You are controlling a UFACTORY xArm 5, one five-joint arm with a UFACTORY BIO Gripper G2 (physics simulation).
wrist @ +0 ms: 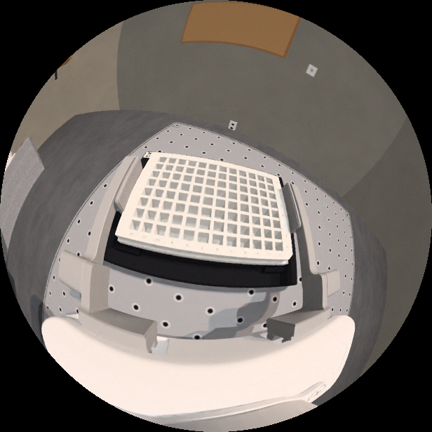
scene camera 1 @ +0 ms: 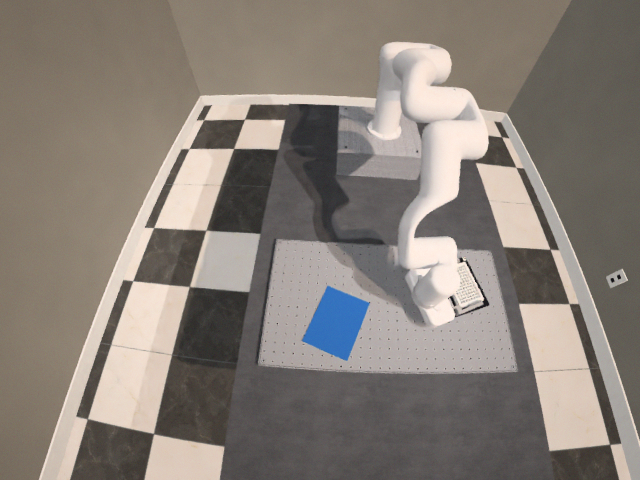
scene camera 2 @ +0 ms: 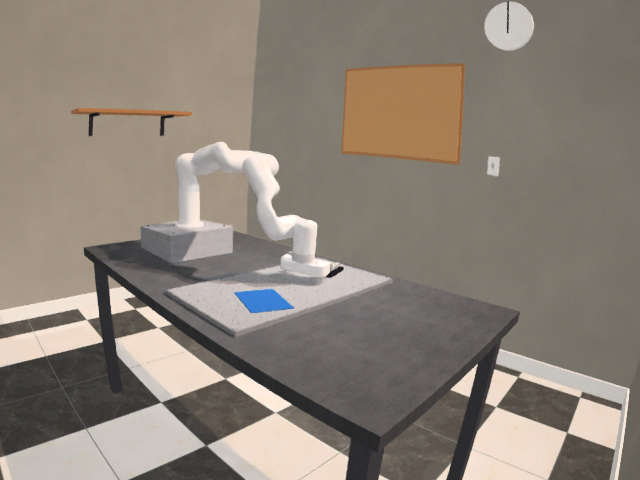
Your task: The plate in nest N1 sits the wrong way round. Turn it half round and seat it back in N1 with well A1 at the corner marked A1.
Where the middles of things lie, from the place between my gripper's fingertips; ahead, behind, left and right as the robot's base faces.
My hand is 1 cm short of the black nest (wrist: 184, 269), 2 cm to the left of it and 2 cm above it. Round my hand: white well plate (scene camera 1: 468, 292): 1 cm ahead, 2 cm to the right, 1 cm below; then blue rectangle (scene camera 1: 335, 325): 19 cm ahead, 36 cm to the right, 3 cm below.
